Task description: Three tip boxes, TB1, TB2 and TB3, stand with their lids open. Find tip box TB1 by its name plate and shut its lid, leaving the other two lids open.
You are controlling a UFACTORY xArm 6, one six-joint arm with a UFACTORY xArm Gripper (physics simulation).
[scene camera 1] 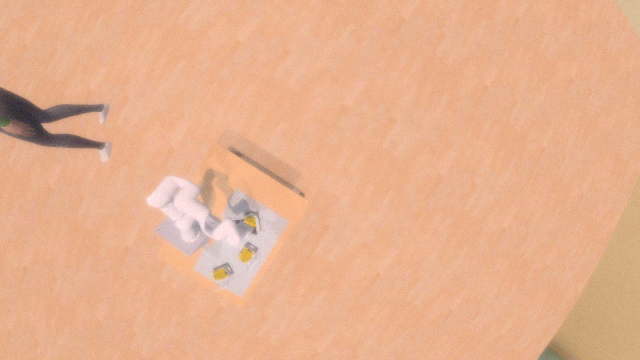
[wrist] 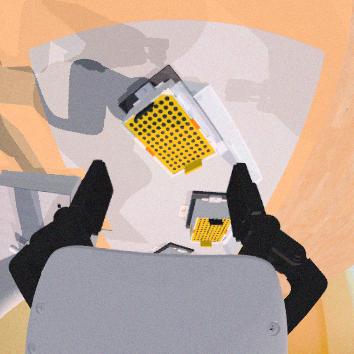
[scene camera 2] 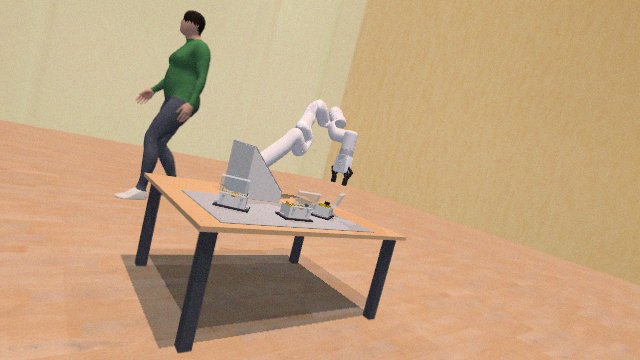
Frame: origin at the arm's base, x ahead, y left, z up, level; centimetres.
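Seen in the pictures: gripper, fingertip midpoint: (scene camera 1: 249, 223) (wrist: 167, 176) (scene camera 2: 338, 183); arm's base, origin of the base link: (scene camera 1: 190, 234) (scene camera 2: 260, 163).
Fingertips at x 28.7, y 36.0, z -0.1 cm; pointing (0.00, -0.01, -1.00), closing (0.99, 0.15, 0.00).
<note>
Pixels of each thing's middle, then the offset from my fingertips to it. Level surfaces: height alone.
- grey mat, its level: dz -19.1 cm
- middle box, body centre: (wrist: 210, 232) (scene camera 1: 246, 255) dx +13.0, dy -28.9, dz -12.6 cm
- far box, body centre: (wrist: 167, 259) (scene camera 2: 233, 199) (scene camera 1: 221, 271) dx +5.8, dy -57.6, dz -15.8 cm
- wooden table, its level: dz -19.3 cm
Three white tip boxes with yellow racks stand on the grey mat (scene camera 1: 270, 227) (scene camera 2: 255, 220) (wrist: 295, 75). The box nearest my gripper (scene camera 1: 251, 220) (scene camera 2: 323, 210) (wrist: 167, 176) has its clear lid (scene camera 2: 339, 201) (wrist: 227, 132) open, leaning outward. The middle box (scene camera 1: 246, 254) (scene camera 2: 296, 211) (wrist: 211, 230) has its lid (scene camera 2: 309, 196) up. The far box (scene camera 1: 221, 273) (scene camera 2: 233, 201) also has its lid (scene camera 2: 236, 183) raised; my gripper's body mostly hides this box in the wrist view. No name plate is legible. My gripper (scene camera 2: 340, 182) (wrist: 167, 176) is open and empty, above the nearest box.
A grey wedge-shaped base block (scene camera 1: 176, 237) (scene camera 2: 262, 177) stands beside the mat on the wooden table (scene camera 1: 280, 192) (scene camera 2: 172, 197). A person in a green top (scene camera 2: 187, 72) stands on the floor behind the table; the person's legs (scene camera 1: 70, 140) show in scene camera 1.
</note>
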